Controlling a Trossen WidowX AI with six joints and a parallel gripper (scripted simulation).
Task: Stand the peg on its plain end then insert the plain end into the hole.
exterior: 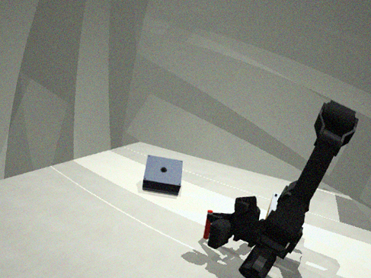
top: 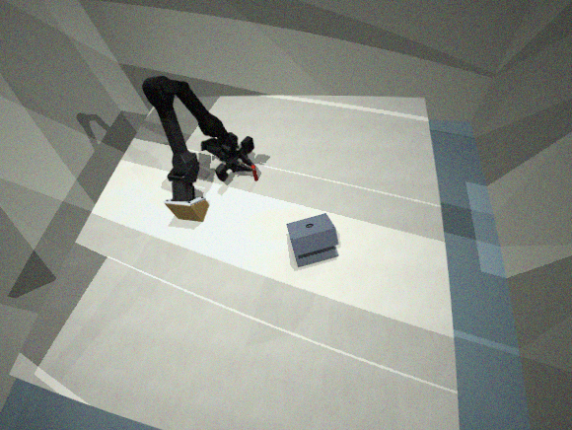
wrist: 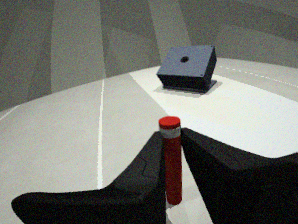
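Now: gripper tip 1 cm above the red peg. Round my gripper tip: sloped panel: 20 cm ahead, 25 cm to the right, 1 cm below.
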